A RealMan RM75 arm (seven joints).
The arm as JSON. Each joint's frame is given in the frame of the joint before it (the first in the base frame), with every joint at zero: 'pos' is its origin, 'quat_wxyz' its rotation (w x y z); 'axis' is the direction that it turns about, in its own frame. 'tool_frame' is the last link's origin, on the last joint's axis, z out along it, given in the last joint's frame.
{
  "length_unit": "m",
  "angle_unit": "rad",
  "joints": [
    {
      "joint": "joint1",
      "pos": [
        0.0,
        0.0,
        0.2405
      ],
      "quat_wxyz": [
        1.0,
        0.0,
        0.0,
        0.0
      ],
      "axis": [
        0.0,
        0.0,
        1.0
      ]
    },
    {
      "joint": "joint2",
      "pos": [
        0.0,
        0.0,
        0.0
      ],
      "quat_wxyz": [
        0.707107,
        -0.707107,
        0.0,
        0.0
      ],
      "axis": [
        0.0,
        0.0,
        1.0
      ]
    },
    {
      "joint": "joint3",
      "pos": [
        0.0,
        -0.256,
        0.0
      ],
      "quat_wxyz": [
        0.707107,
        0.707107,
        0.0,
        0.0
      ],
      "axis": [
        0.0,
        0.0,
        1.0
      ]
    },
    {
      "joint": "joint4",
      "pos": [
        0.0,
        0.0,
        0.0
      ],
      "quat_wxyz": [
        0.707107,
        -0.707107,
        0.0,
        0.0
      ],
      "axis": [
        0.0,
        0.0,
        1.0
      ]
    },
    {
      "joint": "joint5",
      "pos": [
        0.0,
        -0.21,
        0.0
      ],
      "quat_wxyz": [
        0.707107,
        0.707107,
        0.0,
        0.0
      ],
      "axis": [
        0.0,
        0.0,
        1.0
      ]
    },
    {
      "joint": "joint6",
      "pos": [
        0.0,
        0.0,
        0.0
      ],
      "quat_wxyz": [
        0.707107,
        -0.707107,
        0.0,
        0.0
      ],
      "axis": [
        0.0,
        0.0,
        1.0
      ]
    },
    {
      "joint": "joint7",
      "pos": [
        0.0,
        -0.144,
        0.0
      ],
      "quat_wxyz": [
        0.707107,
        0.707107,
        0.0,
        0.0
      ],
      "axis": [
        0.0,
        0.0,
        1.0
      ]
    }
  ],
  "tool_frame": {
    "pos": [
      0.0,
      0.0,
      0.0
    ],
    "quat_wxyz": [
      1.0,
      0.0,
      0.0,
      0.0
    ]
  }
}
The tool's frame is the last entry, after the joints.
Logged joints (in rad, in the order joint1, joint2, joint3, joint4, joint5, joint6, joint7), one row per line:
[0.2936 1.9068 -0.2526 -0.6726 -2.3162 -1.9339 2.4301]
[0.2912 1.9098 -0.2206 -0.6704 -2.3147 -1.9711 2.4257]
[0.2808 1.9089 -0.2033 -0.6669 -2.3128 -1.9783 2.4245]
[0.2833 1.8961 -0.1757 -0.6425 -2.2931 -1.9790 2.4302]
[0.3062 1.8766 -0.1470 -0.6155 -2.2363 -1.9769 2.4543]
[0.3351 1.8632 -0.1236 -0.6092 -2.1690 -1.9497 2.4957]
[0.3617 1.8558 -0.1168 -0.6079 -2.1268 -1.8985 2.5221]
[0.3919 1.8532 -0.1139 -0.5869 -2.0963 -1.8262 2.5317]
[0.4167 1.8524 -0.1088 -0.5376 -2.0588 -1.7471 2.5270]
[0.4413 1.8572 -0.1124 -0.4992 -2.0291 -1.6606 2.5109]
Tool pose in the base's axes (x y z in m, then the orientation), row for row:
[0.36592 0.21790 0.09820 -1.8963 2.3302 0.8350]
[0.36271 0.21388 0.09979 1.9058 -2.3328 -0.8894]
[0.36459 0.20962 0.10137 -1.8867 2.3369 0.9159]
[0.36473 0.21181 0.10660 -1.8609 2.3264 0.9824]
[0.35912 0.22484 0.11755 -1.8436 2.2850 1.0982]
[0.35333 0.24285 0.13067 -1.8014 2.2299 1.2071]
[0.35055 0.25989 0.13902 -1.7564 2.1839 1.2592]
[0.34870 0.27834 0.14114 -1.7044 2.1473 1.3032]
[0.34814 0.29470 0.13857 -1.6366 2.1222 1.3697]
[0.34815 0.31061 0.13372 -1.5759 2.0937 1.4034]
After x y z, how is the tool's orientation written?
As a rotation vector, in radians.
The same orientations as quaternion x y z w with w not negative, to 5 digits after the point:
[-0.60810 0.74725 0.26777 0.01171]
[0.60677 -0.74272 -0.28317 0.00036]
[-0.60086 0.74424 0.29169 0.00080]
[-0.59323 0.74162 0.31317 0.00234]
[-0.58813 0.72894 0.35034 0.00346]
[-0.57908 0.71683 0.38804 0.01560]
[-0.57132 0.71038 0.40959 0.03456]
[-0.56070 0.70640 0.42872 0.05303]
[-0.54259 0.70359 0.45411 0.06590]
[-0.52824 0.70181 0.47042 0.08438]

